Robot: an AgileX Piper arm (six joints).
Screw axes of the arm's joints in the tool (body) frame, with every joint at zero. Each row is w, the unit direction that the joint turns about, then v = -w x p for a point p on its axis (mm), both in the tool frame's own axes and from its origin. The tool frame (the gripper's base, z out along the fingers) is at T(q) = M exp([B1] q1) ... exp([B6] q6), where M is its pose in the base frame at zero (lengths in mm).
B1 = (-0.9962, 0, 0.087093, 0, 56.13, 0)
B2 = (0, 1, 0, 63.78, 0, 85.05)
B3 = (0, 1, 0, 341.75, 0, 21.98)
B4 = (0, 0, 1, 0, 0, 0)
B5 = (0, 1, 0, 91, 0, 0)
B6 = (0, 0, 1, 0, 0, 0)
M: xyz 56.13 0 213.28 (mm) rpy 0 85.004 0 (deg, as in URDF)
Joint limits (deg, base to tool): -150..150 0..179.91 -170..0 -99.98..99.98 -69.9..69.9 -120..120
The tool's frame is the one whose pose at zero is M.
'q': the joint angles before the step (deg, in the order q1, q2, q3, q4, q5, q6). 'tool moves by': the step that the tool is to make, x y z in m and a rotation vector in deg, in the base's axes. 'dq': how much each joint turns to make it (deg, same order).
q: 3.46 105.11 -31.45 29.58 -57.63 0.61
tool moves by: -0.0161 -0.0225 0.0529 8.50 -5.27 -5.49
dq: -4.62 -13.46 0.05 3.30 10.43 2.34
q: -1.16 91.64 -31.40 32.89 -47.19 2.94
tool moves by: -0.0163 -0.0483 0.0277 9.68 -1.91 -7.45
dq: -12.01 -7.16 -2.10 -2.40 12.80 6.77
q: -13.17 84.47 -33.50 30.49 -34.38 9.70
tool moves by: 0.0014 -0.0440 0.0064 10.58 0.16 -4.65
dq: -10.68 1.28 -5.74 -9.37 12.14 14.05
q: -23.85 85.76 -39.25 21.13 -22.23 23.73
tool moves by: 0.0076 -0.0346 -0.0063 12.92 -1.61 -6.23
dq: -6.39 4.67 -5.89 -9.65 7.81 19.77
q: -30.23 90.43 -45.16 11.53 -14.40 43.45
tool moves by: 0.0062 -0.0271 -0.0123 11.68 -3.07 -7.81
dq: -3.86 4.97 -4.40 -6.65 3.70 18.41
